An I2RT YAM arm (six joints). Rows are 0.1 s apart.
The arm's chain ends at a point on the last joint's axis. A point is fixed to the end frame.
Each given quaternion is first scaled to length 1.
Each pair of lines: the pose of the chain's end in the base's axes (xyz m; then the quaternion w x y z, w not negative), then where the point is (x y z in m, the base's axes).
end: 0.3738 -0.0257 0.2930 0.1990 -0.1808 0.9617 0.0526
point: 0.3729 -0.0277 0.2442
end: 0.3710 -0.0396 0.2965 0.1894 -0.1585 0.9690 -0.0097
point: 0.3698 -0.0472 0.2483
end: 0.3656 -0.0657 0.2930 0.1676 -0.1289 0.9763 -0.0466
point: 0.3621 -0.0763 0.2454
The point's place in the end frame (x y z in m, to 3 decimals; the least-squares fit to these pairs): 0.021 -0.003 0.044
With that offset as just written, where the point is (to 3 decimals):
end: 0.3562 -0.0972 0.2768 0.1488 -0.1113 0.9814 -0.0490
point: 0.351 -0.108 0.229
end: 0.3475 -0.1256 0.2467 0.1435 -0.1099 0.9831 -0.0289
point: 0.341 -0.134 0.199
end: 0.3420 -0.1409 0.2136 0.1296 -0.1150 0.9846 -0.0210
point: 0.334 -0.149 0.166
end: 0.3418 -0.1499 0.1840 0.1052 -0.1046 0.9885 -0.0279
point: 0.332 -0.159 0.137
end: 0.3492 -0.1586 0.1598 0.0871 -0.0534 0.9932 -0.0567
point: 0.337 -0.169 0.114
